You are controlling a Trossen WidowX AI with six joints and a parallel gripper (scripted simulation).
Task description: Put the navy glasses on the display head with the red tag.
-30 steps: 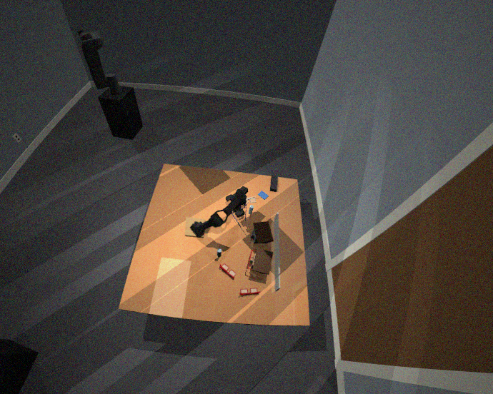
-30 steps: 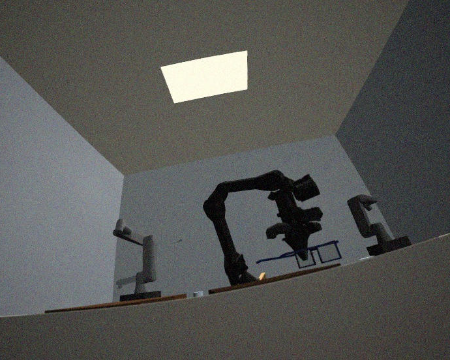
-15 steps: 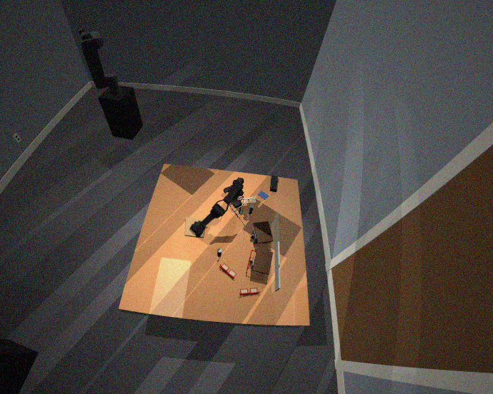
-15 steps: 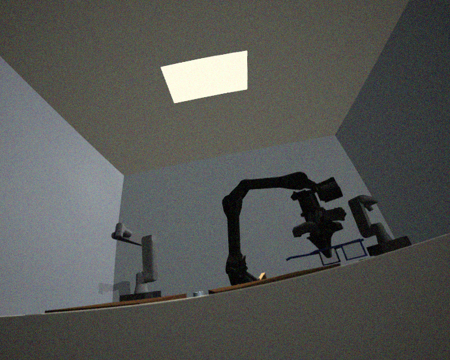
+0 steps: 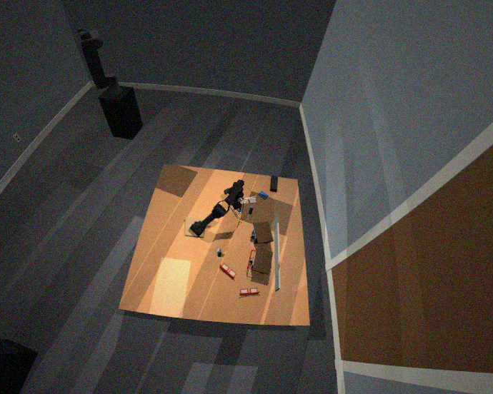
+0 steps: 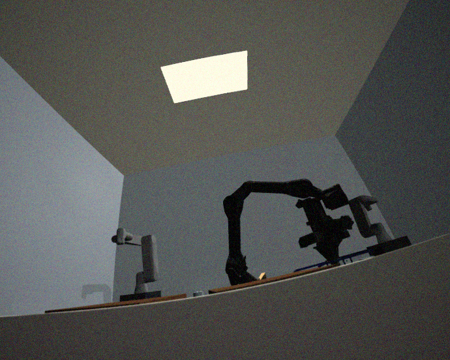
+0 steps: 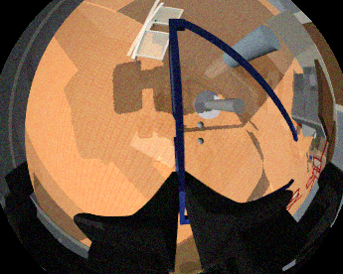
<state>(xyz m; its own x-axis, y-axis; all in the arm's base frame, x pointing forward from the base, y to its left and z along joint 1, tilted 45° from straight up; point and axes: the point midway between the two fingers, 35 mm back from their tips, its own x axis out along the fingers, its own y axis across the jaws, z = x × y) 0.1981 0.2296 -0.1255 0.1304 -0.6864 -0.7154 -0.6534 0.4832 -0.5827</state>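
Now: the grey upright form 7 cm ahead of my gripper tip and 6 cm below it. The rest, counted from my gripper tip: blue card 25 cm ahead, 22 cm to the left, 9 cm below; then dark block 37 cm to the left, 33 cm ahead, 7 cm below.
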